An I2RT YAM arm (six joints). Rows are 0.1 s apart.
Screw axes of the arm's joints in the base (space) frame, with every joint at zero. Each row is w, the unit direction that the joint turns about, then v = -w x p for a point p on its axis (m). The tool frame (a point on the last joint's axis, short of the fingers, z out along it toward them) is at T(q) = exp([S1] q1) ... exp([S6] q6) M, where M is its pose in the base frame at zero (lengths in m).
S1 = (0, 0, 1, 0, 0, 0)
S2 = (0, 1, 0, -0.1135, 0, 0.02)
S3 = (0, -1, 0, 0.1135, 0, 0.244)
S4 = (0, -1, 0, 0.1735, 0, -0.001)
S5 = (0, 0, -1, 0, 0.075, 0)
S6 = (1, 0, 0, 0, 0.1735, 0)
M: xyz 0.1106 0 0.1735 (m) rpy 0 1.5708 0 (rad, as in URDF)
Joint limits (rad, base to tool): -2.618..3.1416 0..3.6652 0..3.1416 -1.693..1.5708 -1.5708..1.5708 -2.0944..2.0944
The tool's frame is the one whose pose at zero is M.
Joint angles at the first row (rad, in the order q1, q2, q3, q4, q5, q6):
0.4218, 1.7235, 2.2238, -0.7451, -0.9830, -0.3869
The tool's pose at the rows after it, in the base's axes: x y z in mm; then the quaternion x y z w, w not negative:
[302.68 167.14 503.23 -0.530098 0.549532 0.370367 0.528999]
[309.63 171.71 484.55 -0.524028 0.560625 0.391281 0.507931]
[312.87 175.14 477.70 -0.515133 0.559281 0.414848 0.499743]
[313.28 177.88 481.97 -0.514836 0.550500 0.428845 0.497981]
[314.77 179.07 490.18 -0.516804 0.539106 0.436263 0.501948]
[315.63 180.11 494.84 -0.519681 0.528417 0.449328 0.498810]
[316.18 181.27 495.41 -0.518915 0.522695 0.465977 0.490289]
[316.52 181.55 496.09 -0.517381 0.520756 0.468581 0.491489]
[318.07 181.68 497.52 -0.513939 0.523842 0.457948 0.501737]
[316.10 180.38 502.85 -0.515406 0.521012 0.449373 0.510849]
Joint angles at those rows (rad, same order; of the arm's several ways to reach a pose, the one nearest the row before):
0.4214, 1.6999, 2.1194, -0.7037, -0.9374, -0.3878
0.4238, 1.6930, 2.0332, -0.6557, -0.9607, -0.3567
0.4272, 1.6875, 1.9826, -0.5843, -0.9907, -0.2954
0.4324, 1.6982, 2.0021, -0.5651, -1.0152, -0.2643
0.4326, 1.7188, 2.0501, -0.5597, -1.0358, -0.2461
0.4326, 1.7332, 2.0790, -0.5521, -1.0688, -0.2253
0.4333, 1.7372, 2.0782, -0.5298, -1.1012, -0.1906
0.4335, 1.7365, 2.0740, -0.5112, -1.1041, -0.1760
0.4333, 1.7402, 2.0817, -0.5047, -1.0768, -0.1801
0.4330, 1.7408, 2.1039, -0.5164, -1.0635, -0.1928

